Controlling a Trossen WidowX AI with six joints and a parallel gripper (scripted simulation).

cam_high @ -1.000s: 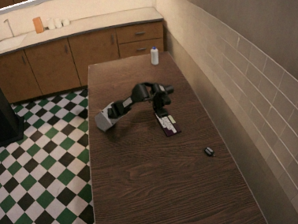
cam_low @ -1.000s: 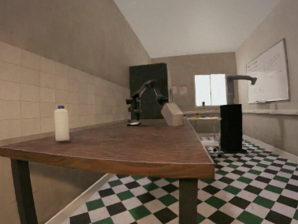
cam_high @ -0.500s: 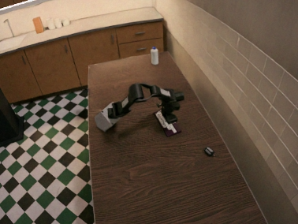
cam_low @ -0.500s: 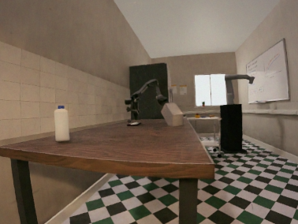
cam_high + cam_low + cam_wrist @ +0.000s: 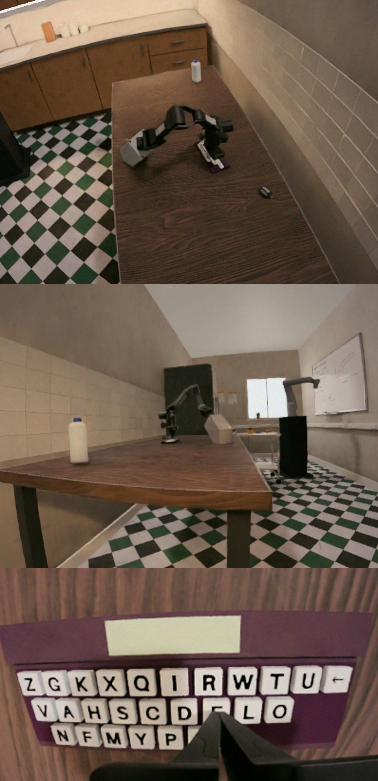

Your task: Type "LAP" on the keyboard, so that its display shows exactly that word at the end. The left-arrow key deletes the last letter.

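My gripper is now 8 cm to the left of the left-arrow key, 4 cm above it and 2 cm short of it. The rest, counted from my hand: white bottle 77 cm to the left, 27 cm ahead, 2 cm above; small dark object 32 cm to the right, 13 cm ahead, 4 cm below.
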